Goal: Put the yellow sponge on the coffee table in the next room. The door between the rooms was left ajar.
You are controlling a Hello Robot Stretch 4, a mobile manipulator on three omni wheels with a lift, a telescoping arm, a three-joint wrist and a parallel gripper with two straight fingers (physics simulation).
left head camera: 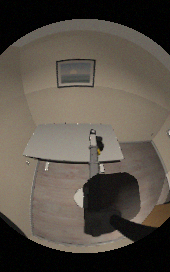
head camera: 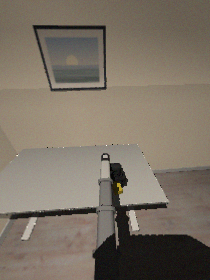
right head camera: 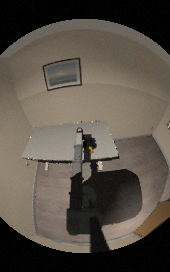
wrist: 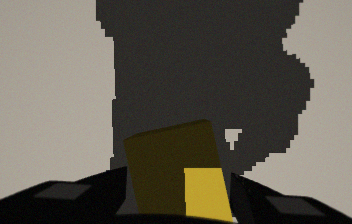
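Pixels of known places: gripper, fingertip midpoint: point(head camera: 116, 186) point(right head camera: 88, 148) point(wrist: 177, 185); robot's base, link origin: point(left head camera: 85, 196) point(right head camera: 84, 195).
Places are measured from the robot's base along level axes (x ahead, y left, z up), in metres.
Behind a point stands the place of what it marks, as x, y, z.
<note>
The yellow sponge point(head camera: 119, 189) {0.578, -0.109, 0.736} point(left head camera: 99, 151) {0.588, -0.128, 0.739} point(right head camera: 91, 149) {0.589, -0.125, 0.737} point(wrist: 172, 165) {0.637, -0.084, 0.736} lies on a pale table top point(head camera: 50, 175) {0.758, 0.535, 0.691} point(left head camera: 55, 142) {0.728, 0.502, 0.691} point(right head camera: 50, 145) {0.687, 0.484, 0.692} point(wrist: 45, 80) {0.697, 0.037, 0.691}, near its front edge and right of the arm. In the wrist view most of the sponge is in dark shadow, with a bright yellow patch at its lower right. My gripper point(wrist: 177, 185) {0.616, -0.088, 0.718} is open, with its black fingers on either side of the sponge's lower part. The sponge's near end is hidden by the gripper body. Whether this is the coffee table, I cannot tell.
The telescoping arm point(head camera: 105, 195) {0.360, 0.000, 1.053} point(left head camera: 93, 160) {0.310, 0.004, 1.066} reaches over the table's front edge. A framed picture point(head camera: 72, 60) {1.246, 0.273, 1.609} point(left head camera: 75, 73) {1.248, 0.243, 1.575} point(right head camera: 62, 74) {1.248, 0.238, 1.576} hangs on the wall behind. A brown panel point(left head camera: 161, 216) point(right head camera: 154, 219) stands at the lower right. A white rounded object point(left head camera: 78, 198) {-0.029, 0.119, 0.187} shows beside the base's dark shape.
</note>
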